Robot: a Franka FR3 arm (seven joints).
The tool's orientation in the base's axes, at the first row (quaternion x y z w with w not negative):
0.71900, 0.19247, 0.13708, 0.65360
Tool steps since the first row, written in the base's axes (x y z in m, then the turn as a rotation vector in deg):
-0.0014, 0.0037, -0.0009, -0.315, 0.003, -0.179
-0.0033, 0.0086, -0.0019, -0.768, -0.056, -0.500
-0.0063, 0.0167, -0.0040, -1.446, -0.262, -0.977
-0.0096, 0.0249, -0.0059, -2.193, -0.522, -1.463
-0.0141, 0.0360, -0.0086, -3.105, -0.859, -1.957
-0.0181, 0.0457, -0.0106, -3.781, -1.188, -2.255
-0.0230, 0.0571, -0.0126, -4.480, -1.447, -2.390
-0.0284, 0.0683, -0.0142, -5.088, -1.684, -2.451
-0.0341, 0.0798, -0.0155, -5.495, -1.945, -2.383
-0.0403, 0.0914, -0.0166, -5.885, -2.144, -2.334
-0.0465, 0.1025, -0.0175, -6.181, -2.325, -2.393
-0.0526, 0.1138, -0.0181, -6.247, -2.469, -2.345
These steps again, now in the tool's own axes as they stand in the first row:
0.0005, -0.0013, -0.0038, -0.269, -0.209, -0.125
0.0011, -0.0028, -0.0089, -0.681, -0.567, -0.241
0.0022, -0.0058, -0.0172, -1.351, -1.092, -0.311
0.0031, -0.0086, -0.0258, -2.106, -1.629, -0.363
0.0044, -0.0125, -0.0373, -3.043, -2.184, -0.420
0.0053, -0.0156, -0.0475, -3.778, -2.522, -0.399
0.0063, -0.0188, -0.0596, -4.509, -2.706, -0.468
0.0067, -0.0218, -0.0718, -5.154, -2.809, -0.524
0.0069, -0.0244, -0.0844, -5.638, -2.763, -0.483
0.0068, -0.0269, -0.0974, -6.078, -2.738, -0.487
0.0064, -0.0292, -0.1099, -6.421, -2.812, -0.453
0.0061, -0.0312, -0.1226, -6.547, -2.761, -0.360

